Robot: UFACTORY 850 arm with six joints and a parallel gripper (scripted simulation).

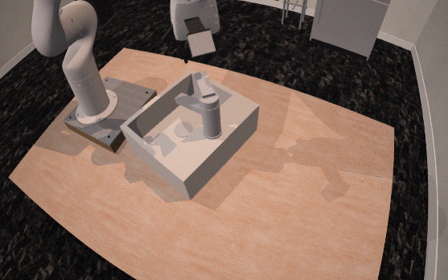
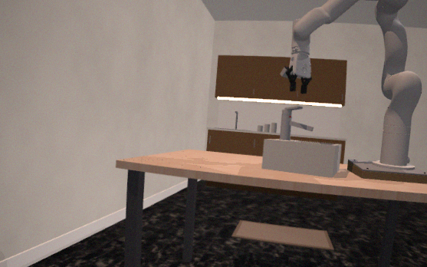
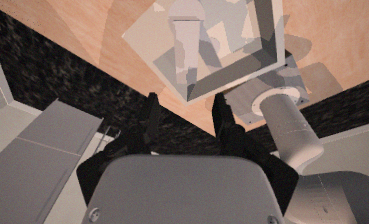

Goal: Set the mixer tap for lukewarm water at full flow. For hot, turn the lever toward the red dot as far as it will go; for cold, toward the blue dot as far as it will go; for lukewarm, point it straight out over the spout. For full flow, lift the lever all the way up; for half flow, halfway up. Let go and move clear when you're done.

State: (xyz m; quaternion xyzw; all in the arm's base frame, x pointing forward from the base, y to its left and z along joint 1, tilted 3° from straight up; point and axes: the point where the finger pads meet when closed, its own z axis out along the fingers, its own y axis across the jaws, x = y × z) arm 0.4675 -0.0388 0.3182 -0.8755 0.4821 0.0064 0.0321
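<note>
My gripper is now 1 cm short of the flat lever, 2 cm to the left of it and 9 cm above it. Round my hand: grey mixer tap (2 cm ahead, 3 cm to the right, 13 cm below); then grey sink basin (7 cm behind, 32 cm below).
</note>
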